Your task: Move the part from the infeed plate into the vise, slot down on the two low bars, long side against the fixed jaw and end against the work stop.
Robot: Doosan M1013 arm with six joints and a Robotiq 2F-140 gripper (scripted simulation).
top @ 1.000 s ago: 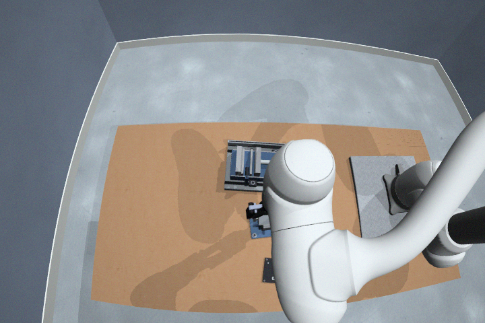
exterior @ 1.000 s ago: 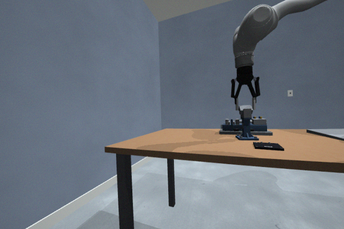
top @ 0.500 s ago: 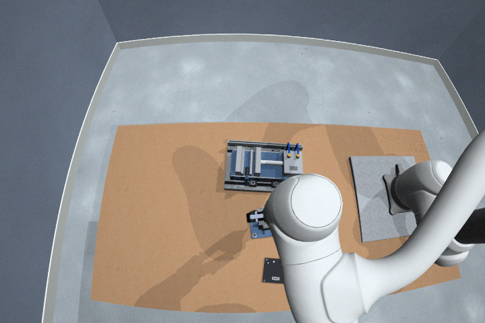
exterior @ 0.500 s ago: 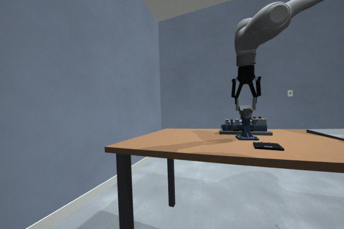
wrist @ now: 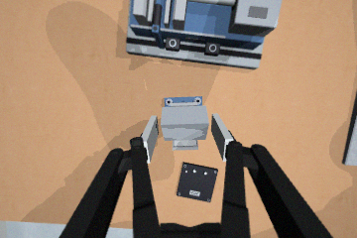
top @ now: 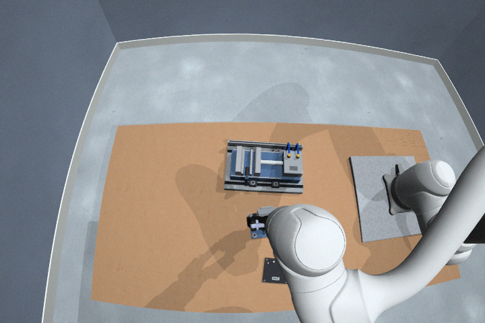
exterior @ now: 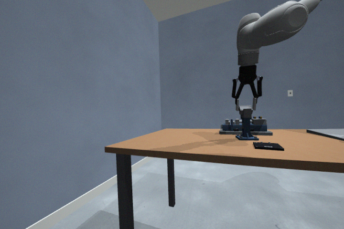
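Right now the part is 10 mm to the right of my hand and 30 mm below it. The rest, counted from my hand: cylinder rod: 40 mm behind, 220 mm to the right, 100 mm below; then work stop: 60 mm ahead, 180 mm to the right, 90 mm below; then V-block post: 120 mm below.
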